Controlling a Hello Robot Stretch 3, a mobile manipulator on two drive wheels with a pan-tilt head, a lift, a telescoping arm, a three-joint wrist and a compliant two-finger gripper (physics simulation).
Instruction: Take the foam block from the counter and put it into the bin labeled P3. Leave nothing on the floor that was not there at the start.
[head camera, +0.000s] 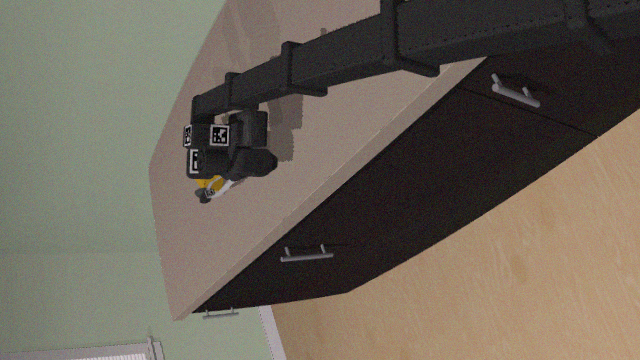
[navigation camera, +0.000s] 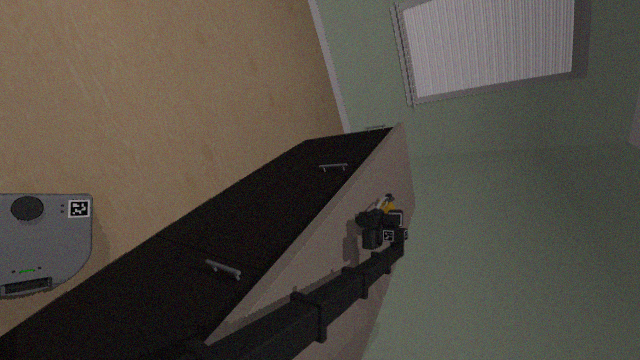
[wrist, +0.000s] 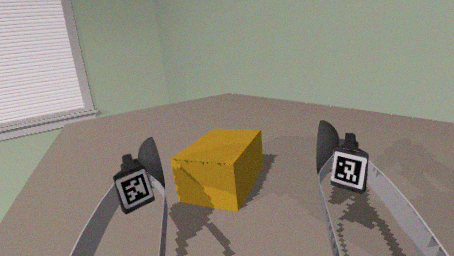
Path:
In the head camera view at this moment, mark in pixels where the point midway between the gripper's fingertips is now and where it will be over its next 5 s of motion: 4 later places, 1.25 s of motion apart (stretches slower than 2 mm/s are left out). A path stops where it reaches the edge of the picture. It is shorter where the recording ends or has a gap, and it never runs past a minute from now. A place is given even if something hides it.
My gripper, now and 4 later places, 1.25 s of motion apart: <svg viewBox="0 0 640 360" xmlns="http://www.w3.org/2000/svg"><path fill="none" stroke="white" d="M201 162L201 162L200 162L165 159L184 154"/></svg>

